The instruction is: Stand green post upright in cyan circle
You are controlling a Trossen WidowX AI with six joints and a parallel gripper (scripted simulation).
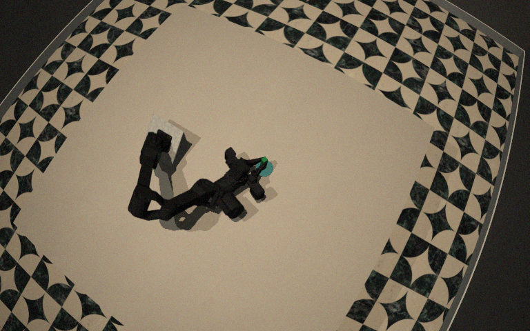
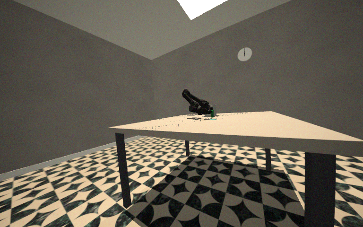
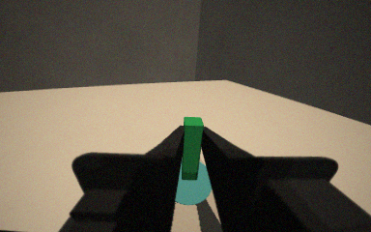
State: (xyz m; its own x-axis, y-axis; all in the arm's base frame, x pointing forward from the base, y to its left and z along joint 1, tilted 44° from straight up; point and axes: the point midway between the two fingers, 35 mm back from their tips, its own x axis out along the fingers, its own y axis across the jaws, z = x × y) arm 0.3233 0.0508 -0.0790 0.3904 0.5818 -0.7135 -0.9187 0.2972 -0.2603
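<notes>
My gripper is now 1 cm short of the cyan circle, 3 cm to the right of it and 7 cm above it. Also, from my hand: green post (1 cm ahead, 3 cm to the left, 2 cm below).
</notes>
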